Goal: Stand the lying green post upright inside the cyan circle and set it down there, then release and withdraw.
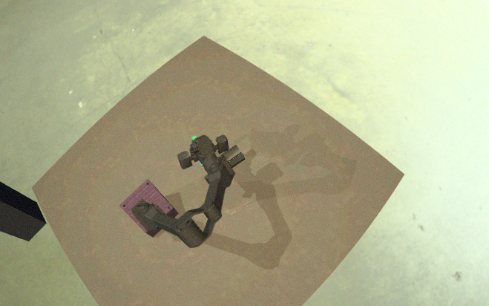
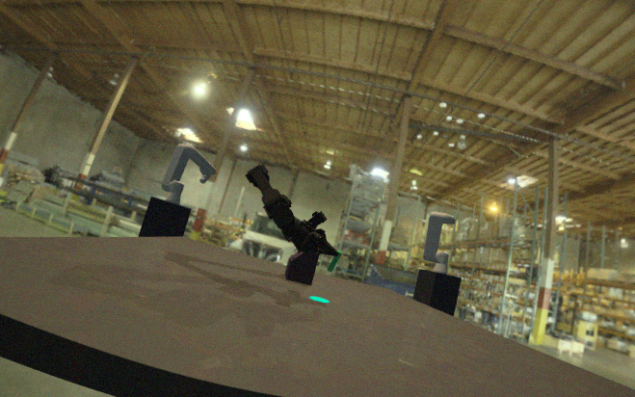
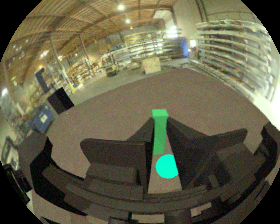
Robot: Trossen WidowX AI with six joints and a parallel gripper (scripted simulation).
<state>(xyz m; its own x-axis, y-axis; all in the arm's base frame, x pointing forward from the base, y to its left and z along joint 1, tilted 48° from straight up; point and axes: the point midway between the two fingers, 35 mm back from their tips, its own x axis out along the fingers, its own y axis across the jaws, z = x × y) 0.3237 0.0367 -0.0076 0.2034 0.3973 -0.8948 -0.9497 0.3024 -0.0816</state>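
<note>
Now: gripper tip 20 mm to the left of the cyan circle and 140 mm above it. From my gripper tip the other things lie so: green post (20 mm below).
</note>
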